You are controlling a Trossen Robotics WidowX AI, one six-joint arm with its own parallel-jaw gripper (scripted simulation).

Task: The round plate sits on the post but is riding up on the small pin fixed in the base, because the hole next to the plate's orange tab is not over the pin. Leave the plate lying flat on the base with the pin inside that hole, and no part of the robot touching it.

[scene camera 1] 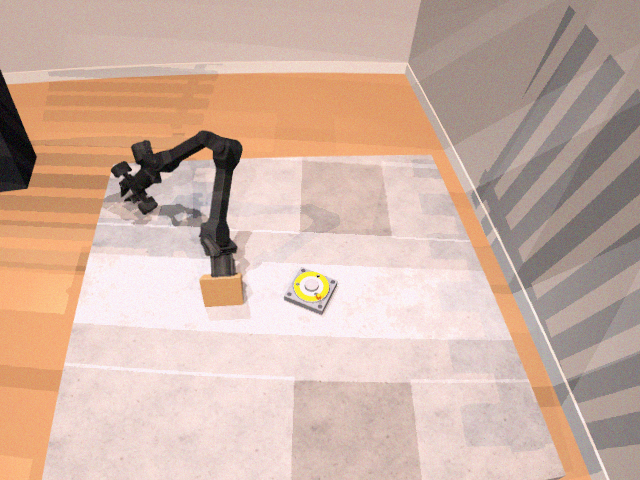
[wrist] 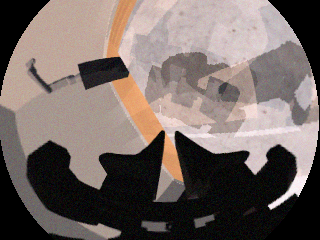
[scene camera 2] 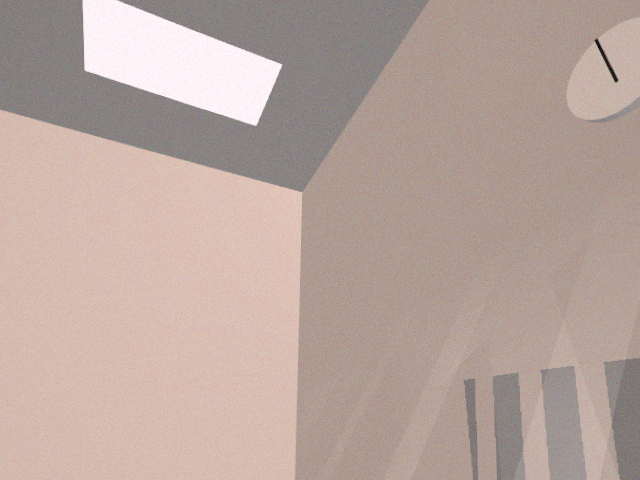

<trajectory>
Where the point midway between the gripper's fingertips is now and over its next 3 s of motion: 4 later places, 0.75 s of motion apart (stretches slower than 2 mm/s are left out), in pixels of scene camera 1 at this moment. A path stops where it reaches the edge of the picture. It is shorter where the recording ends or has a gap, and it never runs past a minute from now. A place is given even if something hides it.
My gripper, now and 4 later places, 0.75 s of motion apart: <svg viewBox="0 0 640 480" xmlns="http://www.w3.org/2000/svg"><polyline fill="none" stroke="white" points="123,198 218,164 304,181 341,253 315,291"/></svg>
</trajectory>
